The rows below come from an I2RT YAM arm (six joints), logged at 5 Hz.
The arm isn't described. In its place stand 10 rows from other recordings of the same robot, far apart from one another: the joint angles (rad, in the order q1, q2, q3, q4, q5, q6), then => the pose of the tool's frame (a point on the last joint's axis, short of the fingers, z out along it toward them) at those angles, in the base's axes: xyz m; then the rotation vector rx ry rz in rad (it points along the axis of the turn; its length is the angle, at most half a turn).
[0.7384 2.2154 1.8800 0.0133 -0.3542 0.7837] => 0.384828 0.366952 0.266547 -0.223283 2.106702 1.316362
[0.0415 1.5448 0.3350 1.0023 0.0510 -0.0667] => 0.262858 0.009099 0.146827 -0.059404 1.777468 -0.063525
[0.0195 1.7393 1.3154 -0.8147 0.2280 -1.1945] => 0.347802 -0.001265 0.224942 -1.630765 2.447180 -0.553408
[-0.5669 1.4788 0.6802 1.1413 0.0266 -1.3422] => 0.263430 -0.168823 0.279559 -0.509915 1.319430 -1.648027
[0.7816 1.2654 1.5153 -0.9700 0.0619 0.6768] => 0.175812 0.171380 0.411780 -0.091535 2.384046 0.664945
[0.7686 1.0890 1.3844 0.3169 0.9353 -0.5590] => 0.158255 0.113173 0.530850 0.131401 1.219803 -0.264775
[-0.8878 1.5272 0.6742 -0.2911 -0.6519 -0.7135] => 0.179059 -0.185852 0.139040 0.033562 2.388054 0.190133
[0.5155 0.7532 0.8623 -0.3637 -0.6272 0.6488] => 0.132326 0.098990 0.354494 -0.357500 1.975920 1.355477
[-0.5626 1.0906 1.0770 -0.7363 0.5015 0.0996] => 0.177664 -0.132264 0.332595 1.003072 2.119070 -0.813541
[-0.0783 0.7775 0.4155 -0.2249 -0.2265 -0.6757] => 0.172823 -0.005540 0.207853 -0.755550 2.009880 -0.196170
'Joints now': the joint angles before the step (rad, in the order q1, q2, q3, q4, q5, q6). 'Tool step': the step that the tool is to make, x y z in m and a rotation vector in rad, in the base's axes. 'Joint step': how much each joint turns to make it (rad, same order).
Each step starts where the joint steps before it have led.
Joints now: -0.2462, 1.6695, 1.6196, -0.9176, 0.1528, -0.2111
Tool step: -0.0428, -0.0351, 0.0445, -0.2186, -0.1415, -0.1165
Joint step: -0.1240, -0.1535, -0.0438, 0.1164, 0.1201, -0.1160
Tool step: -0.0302, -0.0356, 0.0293, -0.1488, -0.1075, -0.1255
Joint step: -0.1356, -0.0663, -0.0044, 0.1221, 0.0461, -0.0802
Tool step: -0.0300, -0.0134, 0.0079, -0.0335, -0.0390, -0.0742
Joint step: -0.0894, -0.0708, -0.0466, 0.0313, -0.0090, -0.0155
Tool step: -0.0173, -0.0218, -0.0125, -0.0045, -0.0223, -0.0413
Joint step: -0.0998, -0.0253, -0.0819, 0.0826, -0.0563, -0.0196
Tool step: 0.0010, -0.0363, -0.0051, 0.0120, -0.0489, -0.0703
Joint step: -0.0879, 0.0818, 0.0369, 0.0658, -0.0345, 0.0303
